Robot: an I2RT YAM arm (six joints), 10 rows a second.
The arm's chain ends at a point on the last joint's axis. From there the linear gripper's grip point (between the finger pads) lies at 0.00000 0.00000 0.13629 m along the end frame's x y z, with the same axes.
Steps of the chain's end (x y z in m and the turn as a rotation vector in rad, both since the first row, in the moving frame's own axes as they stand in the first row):
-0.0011, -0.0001, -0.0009, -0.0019, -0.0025, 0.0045
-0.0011, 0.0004, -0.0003, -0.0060, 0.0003, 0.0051
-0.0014, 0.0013, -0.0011, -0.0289, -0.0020, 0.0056
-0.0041, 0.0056, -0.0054, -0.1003, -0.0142, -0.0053
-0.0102, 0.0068, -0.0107, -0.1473, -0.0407, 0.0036
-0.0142, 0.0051, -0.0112, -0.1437, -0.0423, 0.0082
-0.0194, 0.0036, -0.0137, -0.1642, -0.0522, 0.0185
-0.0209, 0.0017, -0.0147, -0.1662, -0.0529, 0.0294
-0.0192, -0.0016, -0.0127, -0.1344, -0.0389, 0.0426
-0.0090, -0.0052, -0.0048, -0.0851, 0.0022, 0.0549
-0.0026, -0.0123, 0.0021, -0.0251, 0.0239, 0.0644
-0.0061, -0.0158, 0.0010, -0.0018, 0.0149, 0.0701
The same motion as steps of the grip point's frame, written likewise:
-0.0014, 0.0002, -0.0009, -0.0019, -0.0025, 0.0045
-0.0011, 0.0012, -0.0003, -0.0060, 0.0003, 0.0051
-0.0017, 0.0052, -0.0012, -0.0289, -0.0020, 0.0056
-0.0060, 0.0193, -0.0061, -0.1003, -0.0142, -0.0053
-0.0158, 0.0268, -0.0123, -0.1473, -0.0407, 0.0036
-0.0200, 0.0246, -0.0127, -0.1437, -0.0423, 0.0082
-0.0267, 0.0258, -0.0157, -0.1642, -0.0522, 0.0185
-0.0284, 0.0241, -0.0168, -0.1662, -0.0529, 0.0294
-0.0249, 0.0165, -0.0140, -0.1344, -0.0389, 0.0426
-0.0090, 0.0064, -0.0053, -0.0851, 0.0022, 0.0549
0.0005, -0.0088, 0.0020, -0.0251, 0.0239, 0.0644
-0.0041, -0.0155, 0.0010, -0.0018, 0.0149, 0.0701

